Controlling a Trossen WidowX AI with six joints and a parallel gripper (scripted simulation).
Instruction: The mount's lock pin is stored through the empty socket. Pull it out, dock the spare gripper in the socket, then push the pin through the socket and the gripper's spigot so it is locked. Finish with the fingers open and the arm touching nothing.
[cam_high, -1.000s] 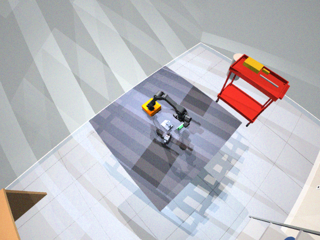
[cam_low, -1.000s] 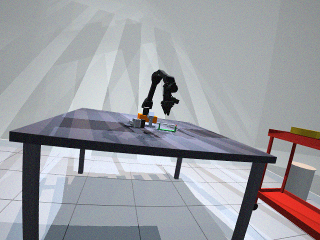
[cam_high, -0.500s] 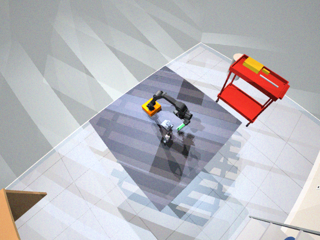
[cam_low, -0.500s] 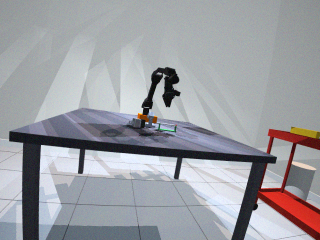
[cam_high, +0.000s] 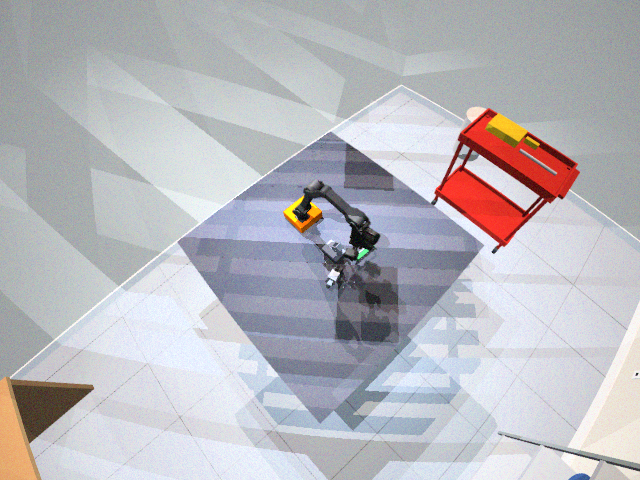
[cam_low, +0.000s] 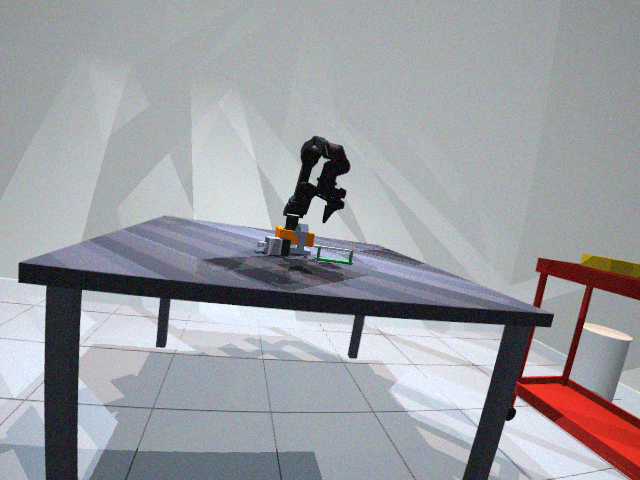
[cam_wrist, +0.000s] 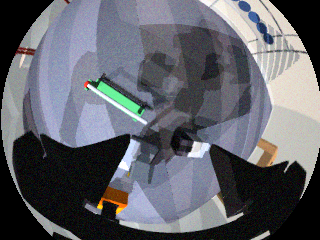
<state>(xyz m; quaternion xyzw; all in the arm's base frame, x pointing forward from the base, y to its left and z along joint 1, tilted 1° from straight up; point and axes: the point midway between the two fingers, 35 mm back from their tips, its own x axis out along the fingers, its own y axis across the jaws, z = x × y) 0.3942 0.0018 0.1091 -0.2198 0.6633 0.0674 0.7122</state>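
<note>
Now: the spare gripper 120 mm to the right of my gripper tip, 110 mm below it and 20 mm behind it. Also, from my gripper tip: green cradle 120 mm below, 100 mm to the left, 10 mm behind; then mount 120 mm behind, 90 mm below, 10 mm to the right.
</note>
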